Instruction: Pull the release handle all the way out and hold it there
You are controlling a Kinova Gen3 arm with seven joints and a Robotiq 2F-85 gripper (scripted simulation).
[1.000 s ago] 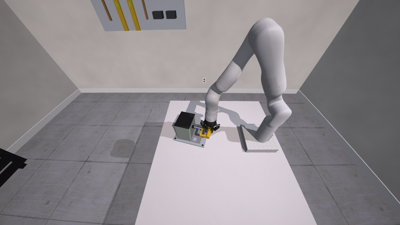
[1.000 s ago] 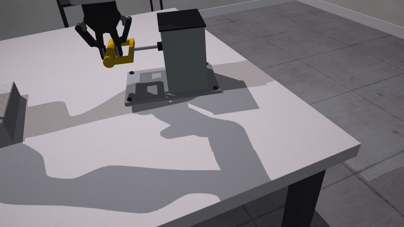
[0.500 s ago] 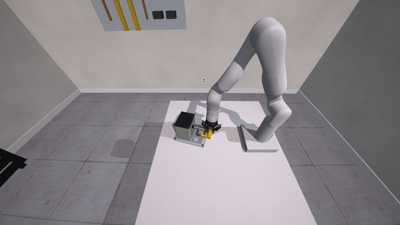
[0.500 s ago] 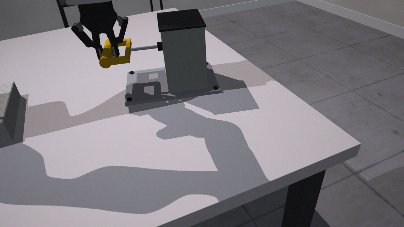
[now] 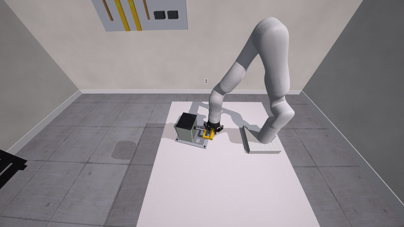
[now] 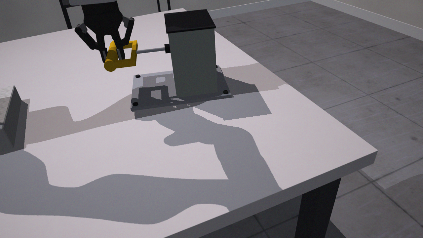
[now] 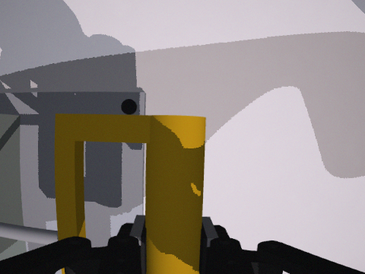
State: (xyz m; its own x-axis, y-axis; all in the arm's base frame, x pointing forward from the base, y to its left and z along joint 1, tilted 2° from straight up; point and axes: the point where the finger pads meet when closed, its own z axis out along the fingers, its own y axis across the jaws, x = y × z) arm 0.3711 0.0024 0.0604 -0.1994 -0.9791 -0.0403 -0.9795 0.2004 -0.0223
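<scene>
Right now my hand is 50 mm short of the grip and 10 mm to the left of it.
</scene>
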